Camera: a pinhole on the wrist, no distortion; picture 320 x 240 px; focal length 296.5 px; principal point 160.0 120.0 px. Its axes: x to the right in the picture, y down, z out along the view. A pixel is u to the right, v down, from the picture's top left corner.
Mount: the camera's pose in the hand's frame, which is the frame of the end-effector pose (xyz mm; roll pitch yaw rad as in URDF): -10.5 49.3 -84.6 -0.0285 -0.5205 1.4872
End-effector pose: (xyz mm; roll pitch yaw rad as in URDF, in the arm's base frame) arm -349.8 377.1 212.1 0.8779 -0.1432 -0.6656
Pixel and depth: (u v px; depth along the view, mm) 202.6 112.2 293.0
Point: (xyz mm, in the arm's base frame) -488.1 250.9 284.4
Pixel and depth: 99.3 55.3 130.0
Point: -365.6 341.3 192.0
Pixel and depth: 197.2 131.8 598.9
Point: -717.7 59.6 364.1
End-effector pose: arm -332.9 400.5 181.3 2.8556 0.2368 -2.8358
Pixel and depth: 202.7 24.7 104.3
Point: -349.2 407.2 166.3
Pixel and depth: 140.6 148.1 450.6
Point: -146.6 349.9 -122.5
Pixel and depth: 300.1 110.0 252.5
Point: -307.1 493.3 10.5
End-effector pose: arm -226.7 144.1 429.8 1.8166 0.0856 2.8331
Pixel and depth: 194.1 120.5 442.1
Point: -87.7 397.9 234.1
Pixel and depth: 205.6 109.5 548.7
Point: -67.4 496.5 181.6
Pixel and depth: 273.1 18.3 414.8
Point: -222.0 498.1 302.3
